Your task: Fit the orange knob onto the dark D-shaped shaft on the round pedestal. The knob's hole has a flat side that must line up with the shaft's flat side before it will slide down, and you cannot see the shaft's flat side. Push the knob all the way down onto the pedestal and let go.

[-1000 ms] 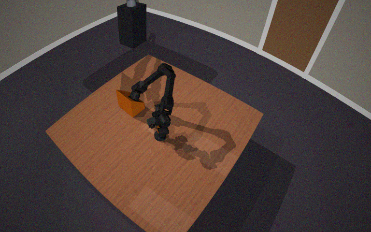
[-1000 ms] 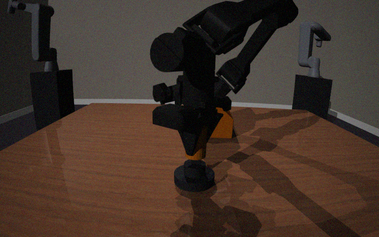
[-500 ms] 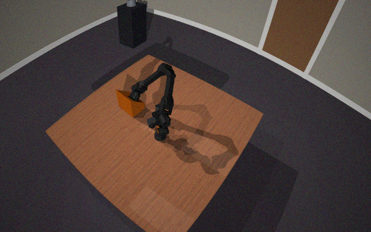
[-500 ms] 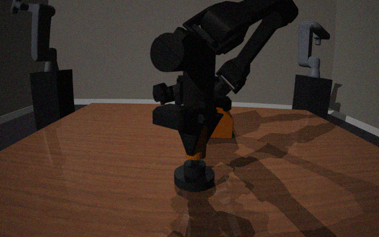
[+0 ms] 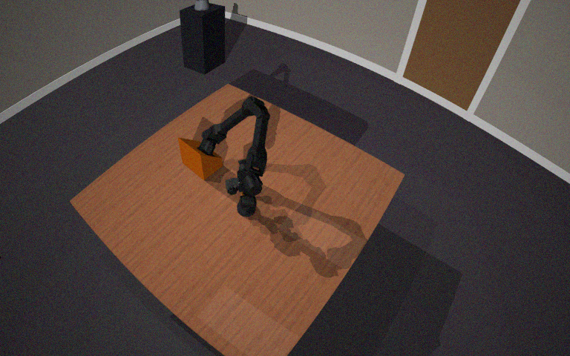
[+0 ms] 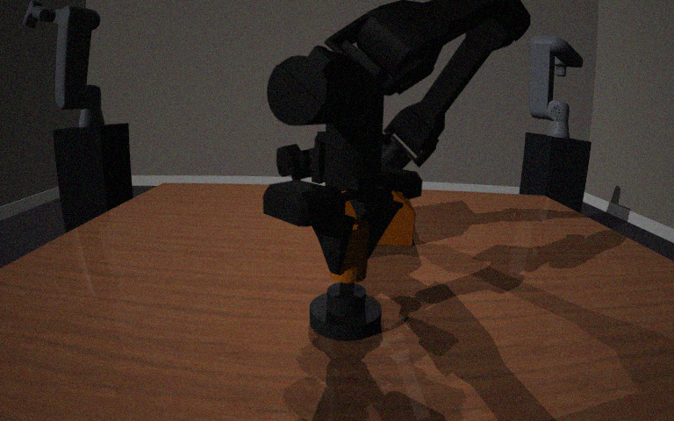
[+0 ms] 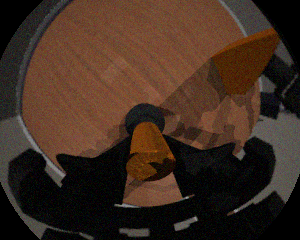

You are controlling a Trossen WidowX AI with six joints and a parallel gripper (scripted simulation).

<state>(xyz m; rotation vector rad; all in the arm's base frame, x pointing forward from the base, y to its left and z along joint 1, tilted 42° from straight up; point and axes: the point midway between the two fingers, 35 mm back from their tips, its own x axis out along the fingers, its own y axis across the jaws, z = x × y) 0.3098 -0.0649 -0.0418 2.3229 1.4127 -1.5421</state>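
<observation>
The orange knob is 2 cm above my gripper tip. Also, from my gripper tip: dark round pedestal: 4 cm below.
</observation>
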